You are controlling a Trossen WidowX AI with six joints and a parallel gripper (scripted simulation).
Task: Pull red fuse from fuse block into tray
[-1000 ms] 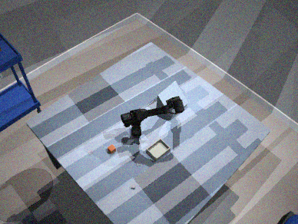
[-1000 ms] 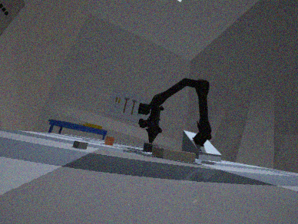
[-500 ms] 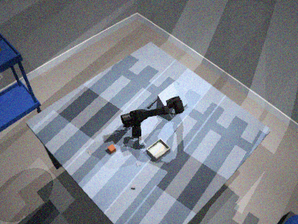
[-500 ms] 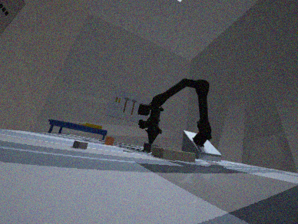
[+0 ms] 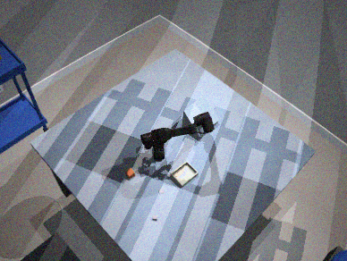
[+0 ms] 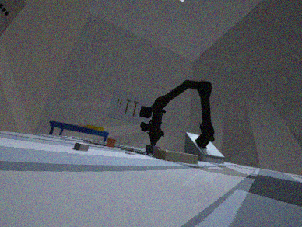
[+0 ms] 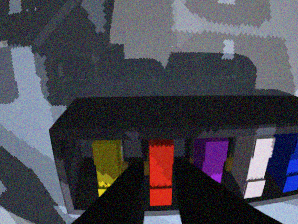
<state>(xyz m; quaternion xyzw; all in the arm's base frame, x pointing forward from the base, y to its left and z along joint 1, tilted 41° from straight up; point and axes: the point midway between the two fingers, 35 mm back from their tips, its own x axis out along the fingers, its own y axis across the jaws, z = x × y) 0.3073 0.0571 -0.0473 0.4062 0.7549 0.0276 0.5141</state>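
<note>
My gripper tip is 2 cm to the right of the yellow fuse, 1 cm short of it and 1 cm above it. The rest, counted from my gripper tip: white fuse: 3 cm to the right, 2 cm behind, 1 cm below; red fuse: 1 cm below; purple fuse: 2 cm to the right, 1 cm below, 1 cm behind.
</note>
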